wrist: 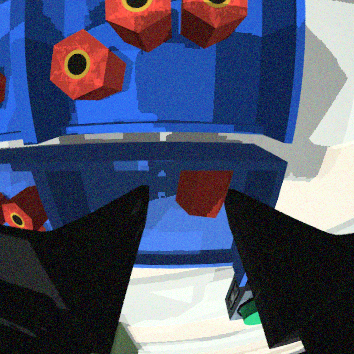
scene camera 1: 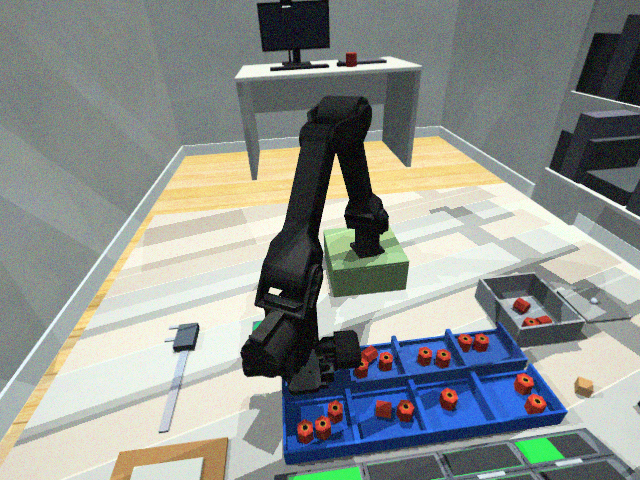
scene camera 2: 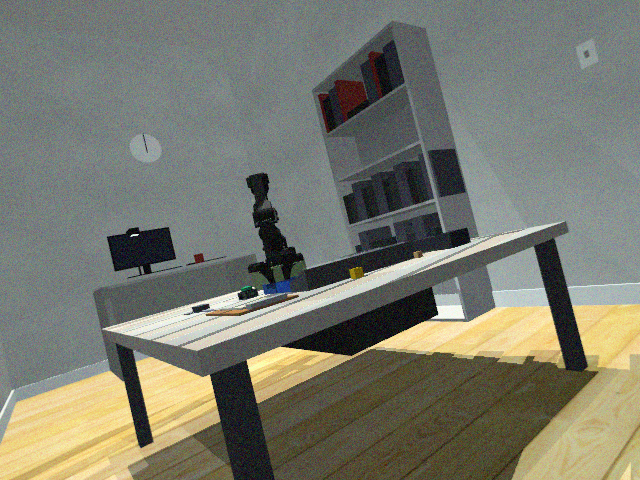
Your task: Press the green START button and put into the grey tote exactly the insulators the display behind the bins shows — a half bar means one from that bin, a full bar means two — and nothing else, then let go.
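Places are measured from the arm's base along level axes (x ahead, y left, z up), in metres.
Pixels of known places: gripper, fingertip midpoint: (wrist: 187, 194); arm's base at its link origin: (scene camera 1: 367, 248) (scene camera 2: 280, 264).
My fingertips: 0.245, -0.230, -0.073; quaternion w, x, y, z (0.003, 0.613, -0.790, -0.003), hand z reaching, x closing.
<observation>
Ahead of a thing's pixels: the offset from my fingertips to its middle, as dx, dy, dz. "pt": to the spot under its first point.
My gripper (scene camera 1: 326, 364) (wrist: 187, 194) is open and empty over the back-left bin of the blue bins (scene camera 1: 423, 439) (wrist: 295, 65). In the wrist view a red insulator @[+0.008, -0.010, +0.007] (wrist: 205, 192) lies in that bin, seen between the fingertips, close to the right one; scene camera 1 has it hidden. Other red insulators (scene camera 1: 448, 398) (wrist: 77, 64) lie in the other bins. The grey tote @[+0.000, +0.478, +0.017] (scene camera 1: 550, 333) at the right holds three red insulators @[-0.013, +0.486, +0.007] (scene camera 1: 521, 305). The green button @[-0.128, -0.049, +0.010] (scene camera 1: 256, 324) (scene camera 2: 247, 289) (wrist: 251, 316) is partly hidden behind the arm. The display @[pt +0.191, +0.082, +0.037] (scene camera 1: 403, 469), cut off below, shows green bars @[pt +0.161, -0.016, +0.033] (scene camera 1: 325, 473) @[+0.236, +0.297, +0.014] (scene camera 1: 540, 450).
A caliper @[-0.117, -0.231, -0.001] (scene camera 1: 186, 336) lies left of the bins, and a wooden-edged board @[pt +0.076, -0.156, -0.004] (scene camera 1: 219, 459) at the lower left. The arm stands on a green block (scene camera 1: 367, 279). An orange block @[+0.169, +0.441, +0.000] (scene camera 1: 583, 386) lies right of the bins. A yellow block @[+0.311, +0.020, +0.003] (scene camera 2: 356, 272) stands near the table edge.
</observation>
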